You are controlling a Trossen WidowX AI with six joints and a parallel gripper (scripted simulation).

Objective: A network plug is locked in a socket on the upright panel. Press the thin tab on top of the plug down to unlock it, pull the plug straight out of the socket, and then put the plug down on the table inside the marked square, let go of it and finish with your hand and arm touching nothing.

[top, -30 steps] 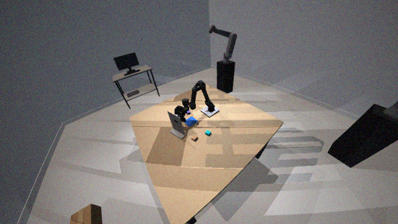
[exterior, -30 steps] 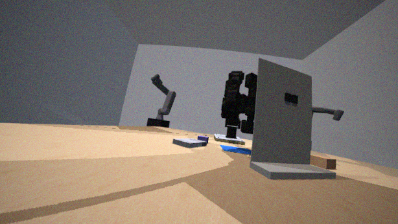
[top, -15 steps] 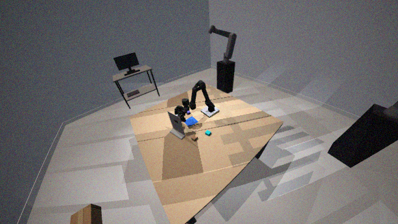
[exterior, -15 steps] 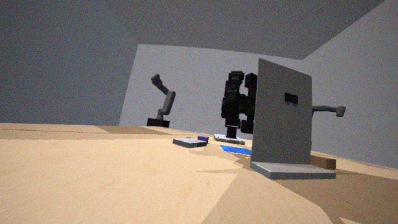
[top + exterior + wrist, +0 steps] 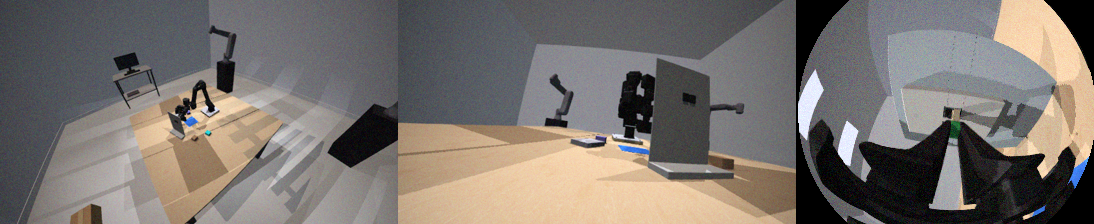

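Now: gripper tip 140 mm past the blue marked square, 60 mm to the left of it and 160 mm above it. The rest, counted from my gripper tip: network plug (right at my gripper tip); then grey upright panel (30 mm ahead, 20 mm to the left, 50 mm below); then brown block (70 mm behind, 170 mm to the left, 150 mm below).
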